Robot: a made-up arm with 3 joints. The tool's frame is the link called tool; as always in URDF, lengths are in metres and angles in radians. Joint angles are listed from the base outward. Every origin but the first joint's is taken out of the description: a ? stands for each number. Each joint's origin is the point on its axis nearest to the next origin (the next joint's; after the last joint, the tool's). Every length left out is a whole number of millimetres.
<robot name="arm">
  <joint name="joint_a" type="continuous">
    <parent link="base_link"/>
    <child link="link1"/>
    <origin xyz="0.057 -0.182 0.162" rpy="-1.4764 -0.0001 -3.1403"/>
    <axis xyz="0 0 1"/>
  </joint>
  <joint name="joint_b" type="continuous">
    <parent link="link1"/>
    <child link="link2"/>
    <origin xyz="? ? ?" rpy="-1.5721 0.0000 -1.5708"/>
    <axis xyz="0 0 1"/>
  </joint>
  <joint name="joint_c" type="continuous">
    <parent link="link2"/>
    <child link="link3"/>
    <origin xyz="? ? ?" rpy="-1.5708 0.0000 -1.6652"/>
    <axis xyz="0 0 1"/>
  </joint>
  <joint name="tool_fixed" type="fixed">
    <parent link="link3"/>
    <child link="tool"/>
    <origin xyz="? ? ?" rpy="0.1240 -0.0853 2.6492"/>
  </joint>
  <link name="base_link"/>
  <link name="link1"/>
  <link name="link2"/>
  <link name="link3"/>
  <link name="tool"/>
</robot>
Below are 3 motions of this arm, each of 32 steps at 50 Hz.
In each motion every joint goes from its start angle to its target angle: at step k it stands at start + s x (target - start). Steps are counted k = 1, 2, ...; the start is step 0. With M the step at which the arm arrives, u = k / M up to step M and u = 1 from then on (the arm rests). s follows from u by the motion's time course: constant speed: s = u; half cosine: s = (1 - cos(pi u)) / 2; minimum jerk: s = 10 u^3 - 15 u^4 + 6 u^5.
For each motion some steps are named. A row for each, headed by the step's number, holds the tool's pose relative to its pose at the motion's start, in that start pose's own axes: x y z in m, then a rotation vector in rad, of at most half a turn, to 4 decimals.
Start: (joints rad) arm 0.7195 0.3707 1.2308
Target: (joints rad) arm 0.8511 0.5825 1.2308
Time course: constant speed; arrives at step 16
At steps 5, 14, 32:
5: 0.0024 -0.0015 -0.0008 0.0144 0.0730 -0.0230
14: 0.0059 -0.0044 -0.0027 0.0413 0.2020 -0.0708
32: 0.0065 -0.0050 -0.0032 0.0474 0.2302 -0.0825

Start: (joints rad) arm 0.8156 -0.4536 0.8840
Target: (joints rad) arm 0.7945 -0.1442 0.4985
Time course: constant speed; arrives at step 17
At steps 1, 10, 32:
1: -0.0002 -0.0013 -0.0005 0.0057 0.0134 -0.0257
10: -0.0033 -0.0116 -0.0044 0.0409 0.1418 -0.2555
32: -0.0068 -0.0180 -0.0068 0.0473 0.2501 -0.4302

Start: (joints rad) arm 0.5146 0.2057 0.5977
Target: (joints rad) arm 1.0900 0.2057 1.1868
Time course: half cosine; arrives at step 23
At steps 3, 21, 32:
3: 0.0010 0.0018 0.0015 -0.0216 0.0056 0.0231
21: 0.0178 0.0501 0.0136 -0.4795 0.2828 0.5119
32: 0.0179 0.0511 0.0134 -0.4876 0.2910 0.5205

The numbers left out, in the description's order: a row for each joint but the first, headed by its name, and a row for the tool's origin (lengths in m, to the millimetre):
joint_b: -0.039 0.021 0.000
joint_c: 0.048 -0.024 0.000
tool: -0.014 0.054 0.000

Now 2 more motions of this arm.
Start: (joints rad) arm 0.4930 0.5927 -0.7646
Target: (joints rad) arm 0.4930 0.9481 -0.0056
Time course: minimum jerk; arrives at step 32
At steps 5, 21, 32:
5: 0.0011 0.0014 0.0002 -0.0081 0.0062 0.0228
21: 0.0208 0.0411 -0.0047 -0.1786 0.2326 0.5771
32: 0.0231 0.0534 -0.0098 -0.2150 0.3263 0.7373

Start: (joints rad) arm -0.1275 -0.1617 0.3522
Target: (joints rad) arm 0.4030 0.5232 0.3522
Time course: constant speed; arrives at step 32
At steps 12, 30, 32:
12: 0.0161 0.0107 0.0083 -0.2286 0.2294 0.0168
30: 0.0354 0.0270 0.0132 -0.5882 0.5492 -0.0510
32: 0.0372 0.0286 0.0133 -0.6285 0.5823 -0.0656

